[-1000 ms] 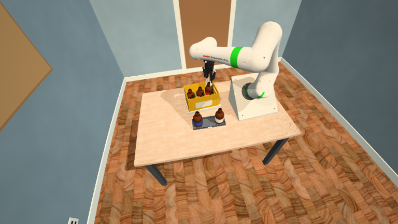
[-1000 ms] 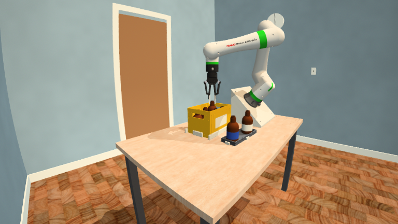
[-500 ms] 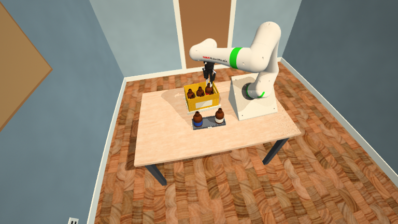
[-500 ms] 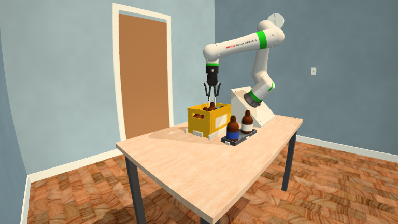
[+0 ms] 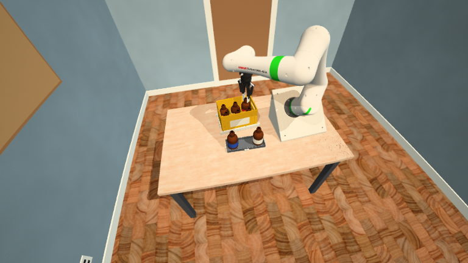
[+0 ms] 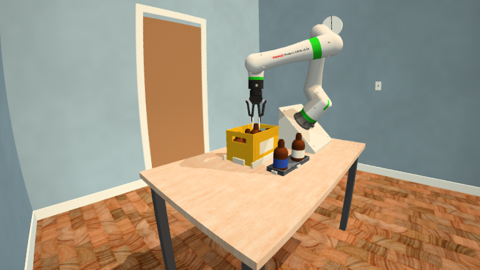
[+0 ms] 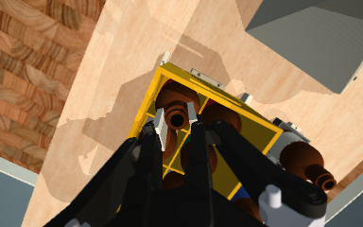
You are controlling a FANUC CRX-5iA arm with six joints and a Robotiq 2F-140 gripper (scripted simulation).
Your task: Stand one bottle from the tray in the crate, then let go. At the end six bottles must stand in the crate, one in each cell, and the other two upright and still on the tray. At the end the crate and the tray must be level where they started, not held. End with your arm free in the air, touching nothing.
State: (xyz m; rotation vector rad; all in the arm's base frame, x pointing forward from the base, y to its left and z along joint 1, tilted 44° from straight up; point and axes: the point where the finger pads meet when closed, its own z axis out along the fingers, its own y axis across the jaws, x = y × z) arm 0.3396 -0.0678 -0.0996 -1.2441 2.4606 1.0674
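Right now the yellow crate is 110 mm below my hand, 80 mm ahead of it and 60 mm to the left of it. The rest, counted from my hand: dark tray 290 mm to the left, 180 mm below, 30 mm ahead; blue-labelled bottle 300 mm to the left, 120 mm ahead, 110 mm below.
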